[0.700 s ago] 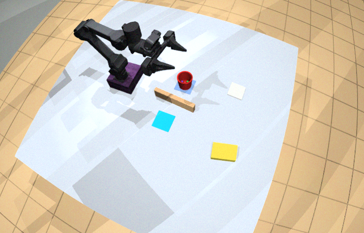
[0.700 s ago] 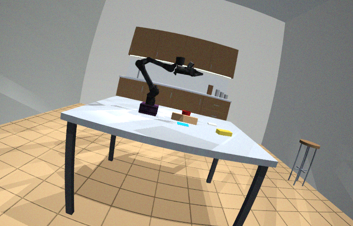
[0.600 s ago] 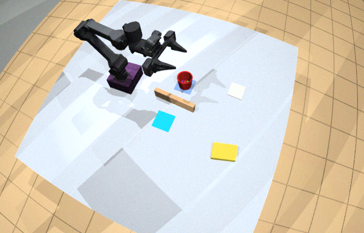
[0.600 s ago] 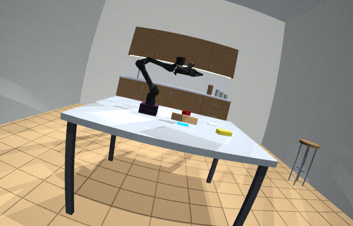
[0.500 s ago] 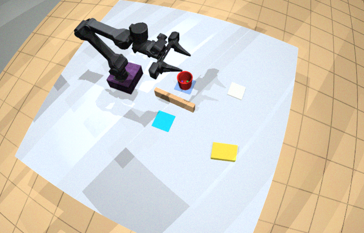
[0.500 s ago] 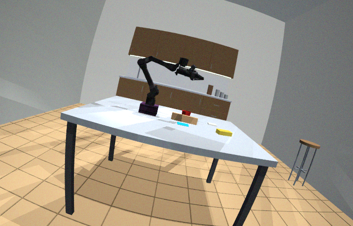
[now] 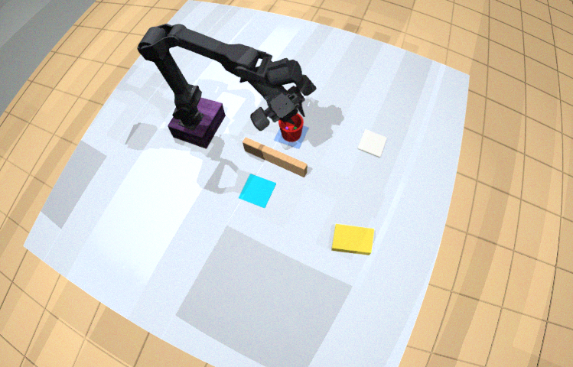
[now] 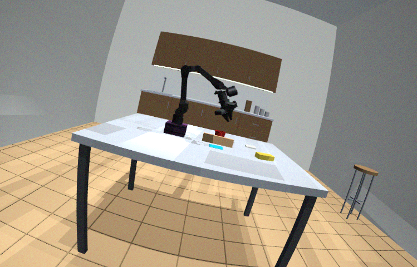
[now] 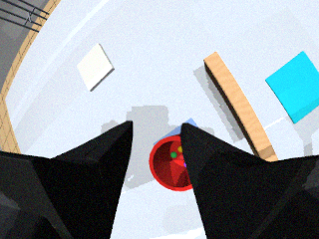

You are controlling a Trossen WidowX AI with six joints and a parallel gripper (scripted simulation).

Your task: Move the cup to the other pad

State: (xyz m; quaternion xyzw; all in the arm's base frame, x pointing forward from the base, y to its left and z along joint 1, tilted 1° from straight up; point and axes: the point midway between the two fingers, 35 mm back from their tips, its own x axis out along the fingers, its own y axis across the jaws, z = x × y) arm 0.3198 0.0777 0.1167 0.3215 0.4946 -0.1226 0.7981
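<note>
My gripper tip is now 4 cm past the red cup, 3 cm to the right of it and 12 cm above it. From my gripper tip the other things lie so: light blue pad 5 cm behind, 4 cm to the left, 17 cm below; then cyan pad 5 cm behind, 18 cm to the right, 17 cm below; then wooden bar 5 cm behind, 7 cm to the right, 14 cm below.
</note>
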